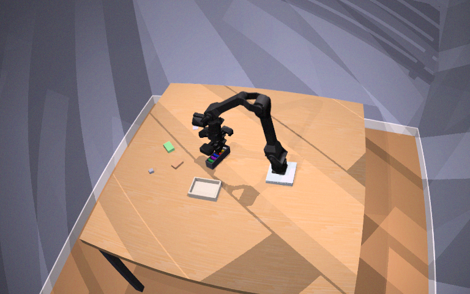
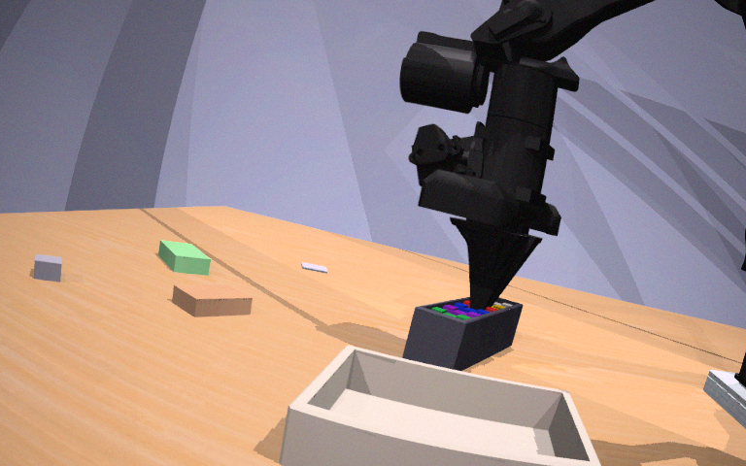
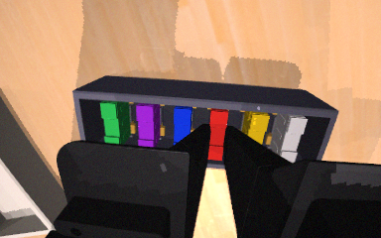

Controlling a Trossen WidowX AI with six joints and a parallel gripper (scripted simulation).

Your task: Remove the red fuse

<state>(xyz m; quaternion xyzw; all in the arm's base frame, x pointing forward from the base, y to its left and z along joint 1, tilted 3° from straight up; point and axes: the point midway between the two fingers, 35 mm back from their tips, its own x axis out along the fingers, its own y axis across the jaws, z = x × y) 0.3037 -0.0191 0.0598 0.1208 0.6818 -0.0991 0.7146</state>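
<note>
Now: the tray 10 mm behind my gripper tip, 210 mm to the left of it and 30 mm below it. Also, from my gripper tip: red fuse 10 mm below; thin grey piece 210 mm ahead, 180 mm to the right, 30 mm below; brown block 190 mm ahead, 100 mm to the left, 30 mm below.
</note>
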